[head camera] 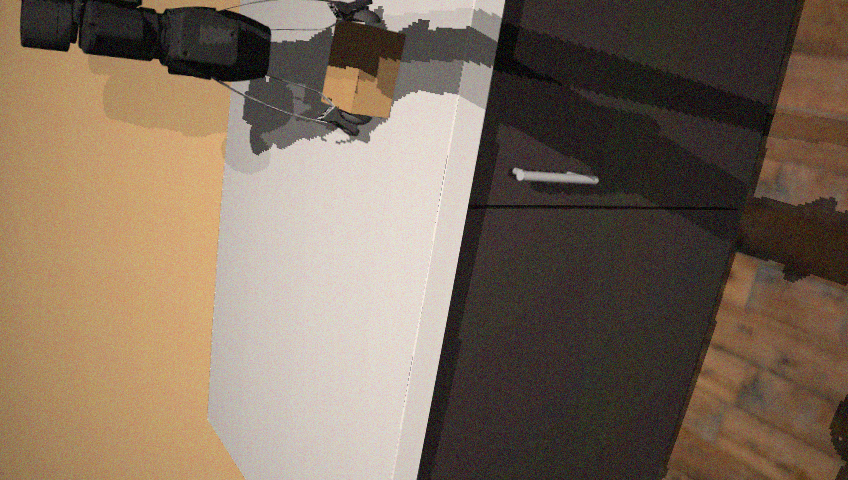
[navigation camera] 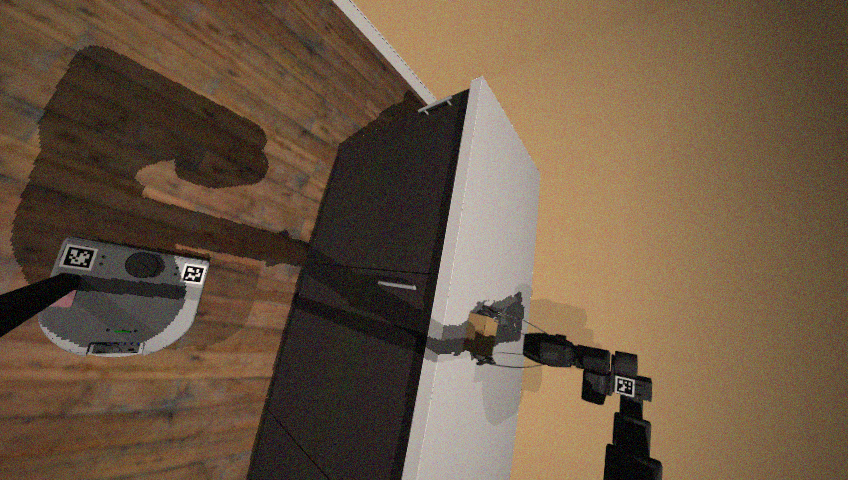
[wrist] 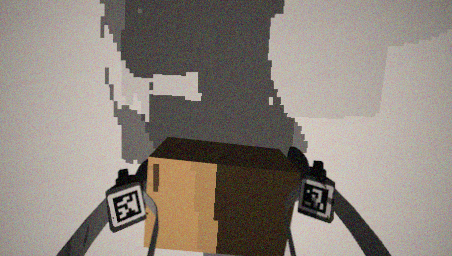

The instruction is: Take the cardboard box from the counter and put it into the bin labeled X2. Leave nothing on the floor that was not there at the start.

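Frame: origin at the robot's base, x ahead, y up, z right, level; centimetres.
Seen in the pictures: gripper, between the fingertips: (head camera: 373, 69) (navigation camera: 475, 333); robot's base, origin of its link: (navigation camera: 142, 263).
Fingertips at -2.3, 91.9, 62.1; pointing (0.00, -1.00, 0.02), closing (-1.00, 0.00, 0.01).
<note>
Offsets run from my fingertips to a thing's middle, as dx, dy, dz. "*": to the spot under its first point. Level surfaces: height alone.
The cardboard box @(+0.1, +2.0, -1.0) (head camera: 364, 95) (navigation camera: 480, 324) (wrist: 180, 210) is at the counter top @(dy -0.9) (head camera: 327, 267) (navigation camera: 493, 196) (wrist: 50, 75), partly lit and partly in dark shadow. My gripper (head camera: 357, 66) (navigation camera: 483, 335) (wrist: 221, 170) is shut on it, with one fingertip pressed against each of two opposite sides. Any gap under the box is too small to tell. The box's lower part is cut off in the wrist view. The bin labeled X2 does not show in these views.
The dark cabinet front (head camera: 565, 327) (navigation camera: 380, 196) has a white handle @(* +9.1, -16.6, -14.3) (head camera: 556, 176) (navigation camera: 397, 285). An orange wall (head camera: 119, 237) (navigation camera: 684, 148) rises behind the counter. My wheeled base (navigation camera: 130, 318) stands on the wood floor @(dy -92.0) (head camera: 743, 356) (navigation camera: 267, 77) before the cabinet.
</note>
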